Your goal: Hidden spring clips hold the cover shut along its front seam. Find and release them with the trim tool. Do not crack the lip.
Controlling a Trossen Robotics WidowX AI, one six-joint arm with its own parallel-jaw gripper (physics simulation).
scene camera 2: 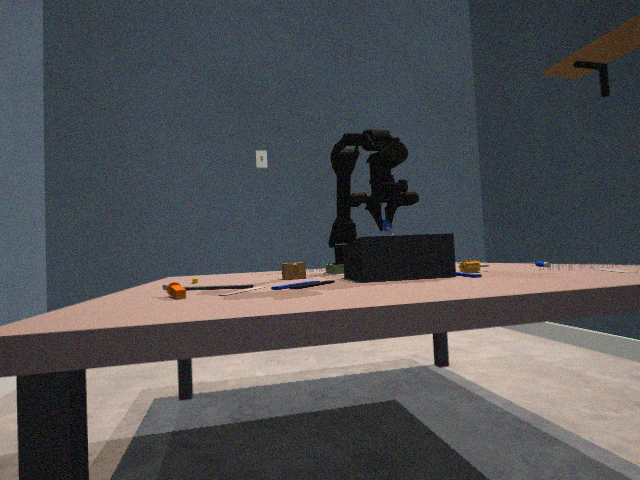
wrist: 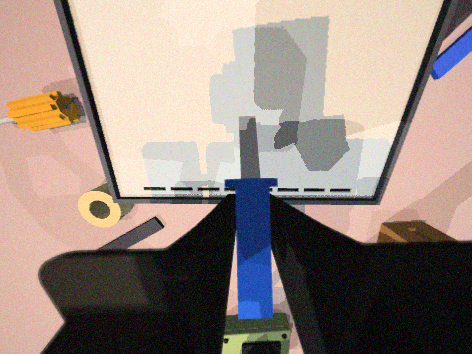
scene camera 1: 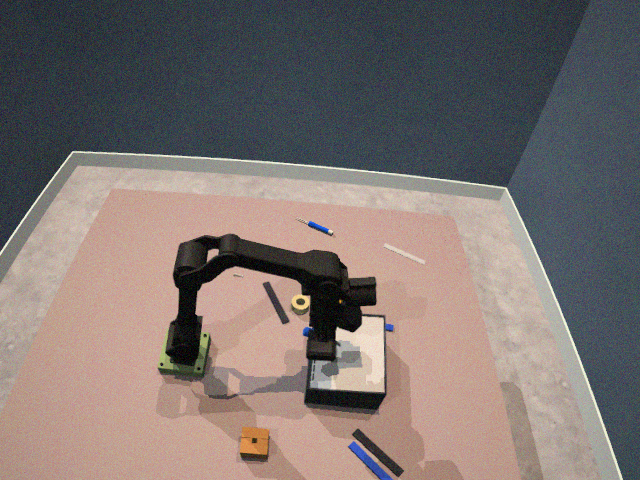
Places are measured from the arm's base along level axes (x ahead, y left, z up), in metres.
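Where they show: gripper, fingertip midpoint: [scene camera 2: 385, 230] [wrist: 248, 200] [scene camera 1: 321, 340]; arm's base, origin of the base link: [scene camera 2: 343, 263] [scene camera 1: 184, 353].
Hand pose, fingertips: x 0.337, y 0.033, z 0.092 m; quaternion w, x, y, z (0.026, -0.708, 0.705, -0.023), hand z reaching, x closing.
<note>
Each offset is from my fingertips to the centre of the thing. "spot": to the spot under its first point.
The dark box @[dy -0.005, dx +0.070, dz -0.071 m] [scene camera 2: 400, 258] has a cream cover @[spot: dy -0.018, dx +0.121, dz -0.028 m] [scene camera 1: 369, 356] [wrist: 165, 90] with a dark rim. A row of short black slots @[spot: dy +0.053, dx -0.008, dz -0.040 m] [wrist: 181, 188] runs along the cover's edge nearest the robot base. My gripper [scene camera 2: 384, 223] [wrist: 248, 200] is shut on the blue handle of the trim tool @[dy +0.000, dx +0.005, dz +0.015 m] [scene camera 2: 387, 225] [wrist: 254, 250], above that edge. In the wrist view the tool's crosspiece covers the middle of the slot row, and its grey blade reaches over the cover. In scene camera 2 the tip is close to the box top; contact cannot be told. No clips are visible.
A tape roll @[dy +0.174, dx -0.057, dz -0.109 m] [scene camera 1: 300, 304] [wrist: 85, 207] and a dark bar @[dy +0.180, dx -0.128, dz -0.119 m] [scene camera 1: 276, 302] [wrist: 132, 234] lie beside the box. A yellow-orange bundle @[dy +0.228, dx +0.053, dz -0.106 m] [scene camera 2: 469, 266] [wrist: 37, 111] lies at its side. An orange block @[spot: dy -0.255, dx -0.126, dz -0.077 m] [scene camera 1: 254, 448], a black bar @[dy -0.229, dx +0.158, dz -0.119 m] [scene camera 1: 377, 452] and a blue bar @[dy -0.264, dx +0.147, dz -0.119 m] [scene camera 1: 369, 460] lie on the other side.
</note>
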